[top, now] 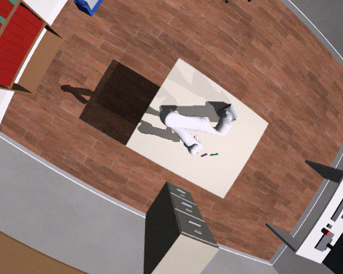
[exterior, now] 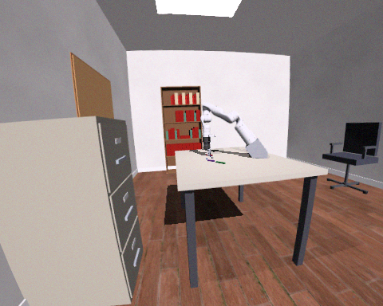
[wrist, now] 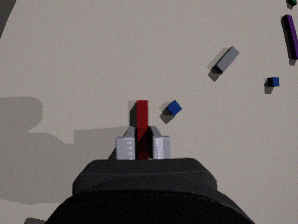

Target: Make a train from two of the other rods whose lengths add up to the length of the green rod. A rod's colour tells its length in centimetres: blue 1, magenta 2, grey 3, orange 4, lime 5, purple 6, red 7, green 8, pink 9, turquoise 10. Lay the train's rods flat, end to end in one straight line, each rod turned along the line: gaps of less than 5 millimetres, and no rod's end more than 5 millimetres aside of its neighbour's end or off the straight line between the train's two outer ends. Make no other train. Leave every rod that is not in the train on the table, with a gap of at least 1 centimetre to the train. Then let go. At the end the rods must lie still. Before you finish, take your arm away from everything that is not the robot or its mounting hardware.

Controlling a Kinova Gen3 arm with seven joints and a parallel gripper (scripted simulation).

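Now: the grey rod 20 mm ahead of my hand, 110 mm to the left of it and 20 mm below it. Also, from my hand: green rod 30 mm ahead, 310 mm to the left, 20 mm below; then red rod 10 mm below; then purple rod 70 mm ahead, 220 mm to the left, 20 mm below.
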